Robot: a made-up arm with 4 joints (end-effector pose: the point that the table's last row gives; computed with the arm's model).
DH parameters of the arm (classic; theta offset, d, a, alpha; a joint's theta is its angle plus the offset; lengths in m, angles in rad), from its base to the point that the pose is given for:
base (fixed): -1.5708 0.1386 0 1.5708
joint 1: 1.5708 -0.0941 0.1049 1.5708
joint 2: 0 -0.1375 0.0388 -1.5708
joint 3: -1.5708 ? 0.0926 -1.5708
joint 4: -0.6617 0 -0.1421 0
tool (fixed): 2.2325 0.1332 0 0
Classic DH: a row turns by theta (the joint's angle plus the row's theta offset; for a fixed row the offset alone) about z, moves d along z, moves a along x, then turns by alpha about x.
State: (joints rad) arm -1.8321 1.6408 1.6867 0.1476
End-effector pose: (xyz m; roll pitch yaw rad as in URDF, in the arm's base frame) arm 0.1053 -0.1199 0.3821 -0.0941 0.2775 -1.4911
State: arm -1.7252 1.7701 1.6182 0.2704
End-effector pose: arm 0.1137 -0.0800 0.3981 -0.0346 0.1667 -1.4990
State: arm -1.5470 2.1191 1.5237 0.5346
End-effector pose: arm 0.1513 -0.0109 0.4118 0.0409 -0.0478 -1.5850
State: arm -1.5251 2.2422 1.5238 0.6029
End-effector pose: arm 0.1684 -0.0056 0.4120 0.0419 -0.0722 -1.6400
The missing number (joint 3, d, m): 0.1225
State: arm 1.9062 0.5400 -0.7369 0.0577
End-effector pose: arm -0.0208 0.1816 0.0054 -1.1194 0.2220 0.5406
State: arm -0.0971 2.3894 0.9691 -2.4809
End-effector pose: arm -0.0266 0.1337 -0.0529 -2.8512 1.2176 -0.8400
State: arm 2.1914 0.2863 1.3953 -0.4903
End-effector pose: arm 0.0739 0.0095 -0.1910 2.8375 0.3433 0.7080
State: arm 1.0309 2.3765 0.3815 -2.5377
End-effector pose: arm 0.0154 -0.1579 0.0796 2.2992 -0.0807 -1.1054
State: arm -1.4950 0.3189 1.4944 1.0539
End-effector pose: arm -0.0771 -0.0384 0.4156 -0.0185 -0.0156 0.7361
